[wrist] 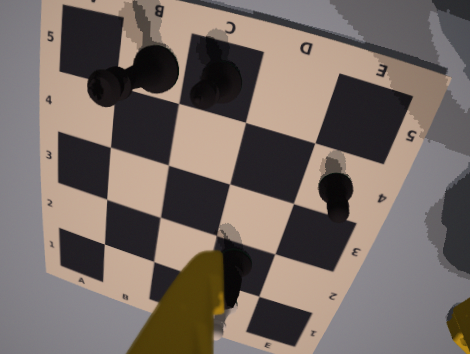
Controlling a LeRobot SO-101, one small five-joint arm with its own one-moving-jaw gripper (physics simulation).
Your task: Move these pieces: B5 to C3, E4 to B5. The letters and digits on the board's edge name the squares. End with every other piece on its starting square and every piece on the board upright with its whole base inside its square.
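Frame: origin at the arm's base, x ahead, y left, z up, level; centimetres.
Seen in the pictures: hand, its tool point: (pixel 223 273).
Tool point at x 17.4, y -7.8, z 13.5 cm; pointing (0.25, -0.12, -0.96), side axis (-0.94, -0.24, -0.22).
Offsets run from my tool point to a thing's top centre. "spot": to the spot under its first point.
A tall black piece {dx +6.9, dy -0.4, dz -6.6 cm} (pixel 156 69) with a crowned head stands upright on B5, at the upper left of the wrist view; its head is drawn toward A4 by the slant of the view. A small black pawn {dx -4.1, dy +3.4, dz -9.8 cm} (pixel 336 189) stands on E4, at the right. C3 {dx +3.6, dy +6.9, dz -12.9 cm} (pixel 195 200) is a dark square near the middle and is bare. My gripper (pixel 330 287) is wide open, with its notched yellow jaw over the lower middle of the board and a bit of the other jaw at the lower right edge. Nothing is between the jaws, and both pieces to be moved are apart from them.
Another black pawn {dx +3.3, dy -0.6, dz -8.6 cm} (pixel 222 82) stands on C5, right beside the B5 piece. A black piece {dx +0.2, dy +10.4, dz -9.0 cm} (pixel 237 263) on D2 is partly hidden by the notched jaw. A pale piece {dx +0.1, dy +14.3, dz -9.8 cm} (pixel 218 330) by D1 is also mostly hidden. The board {spot: dx -6.9, dy -3.0, dz -12.9 cm} (pixel 433 90) has a light, lettered rim.
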